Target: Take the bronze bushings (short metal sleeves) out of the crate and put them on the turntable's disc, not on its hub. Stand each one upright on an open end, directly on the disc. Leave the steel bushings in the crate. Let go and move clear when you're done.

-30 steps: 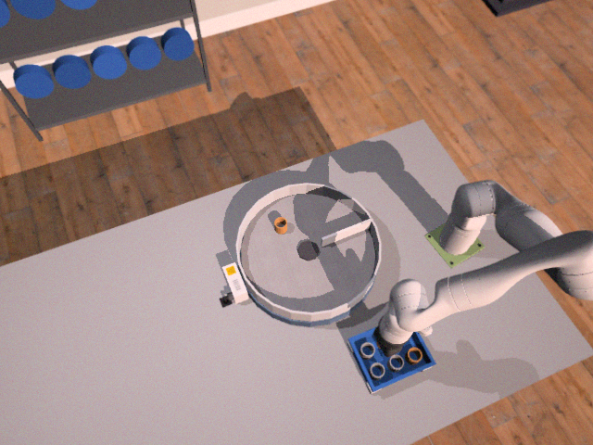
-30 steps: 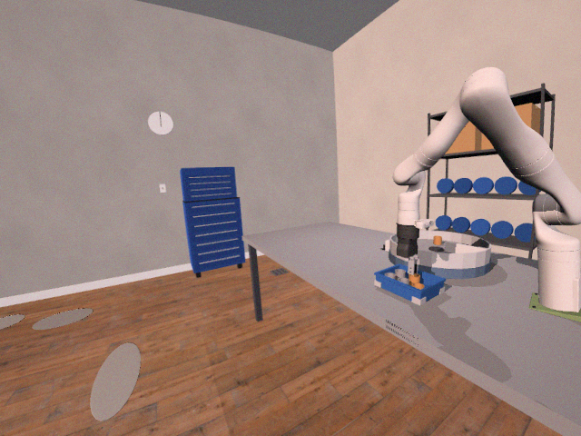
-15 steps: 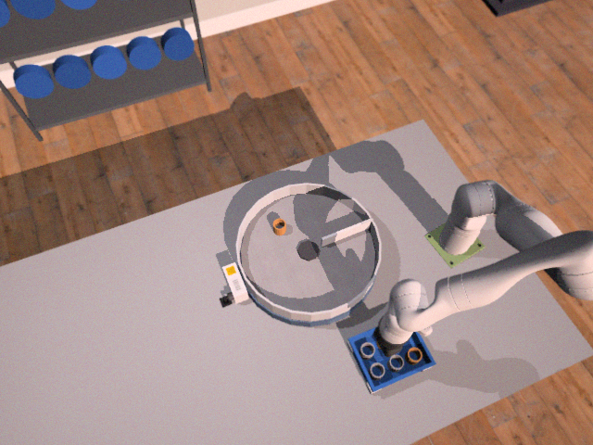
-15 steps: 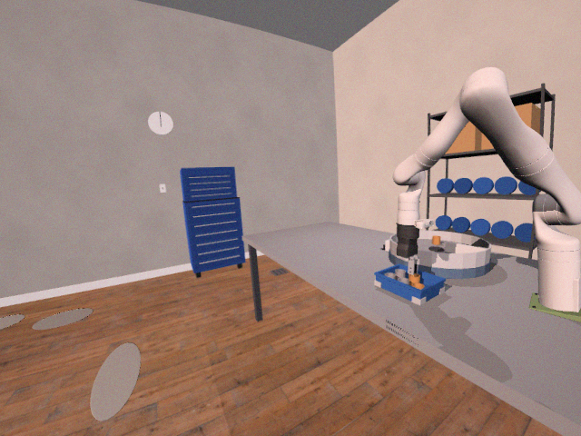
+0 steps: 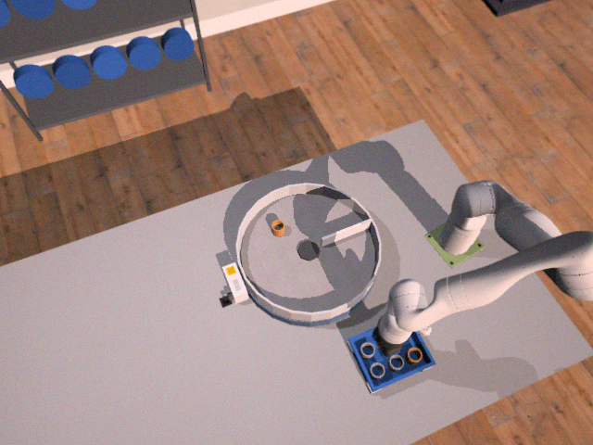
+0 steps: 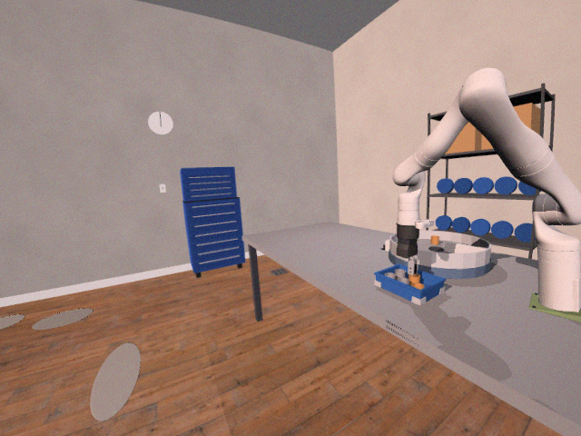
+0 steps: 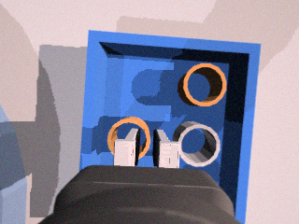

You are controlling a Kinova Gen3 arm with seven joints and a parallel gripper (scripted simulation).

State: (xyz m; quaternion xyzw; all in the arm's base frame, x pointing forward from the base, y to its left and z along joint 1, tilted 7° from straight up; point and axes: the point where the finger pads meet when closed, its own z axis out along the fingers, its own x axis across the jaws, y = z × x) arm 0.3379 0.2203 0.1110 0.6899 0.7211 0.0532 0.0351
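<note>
Right now my hand is 20 mm to the right of the blue crate and 50 mm above it. Round my hand: turntable disc 100 mm ahead, 340 mm to the right, 20 mm below.
</note>
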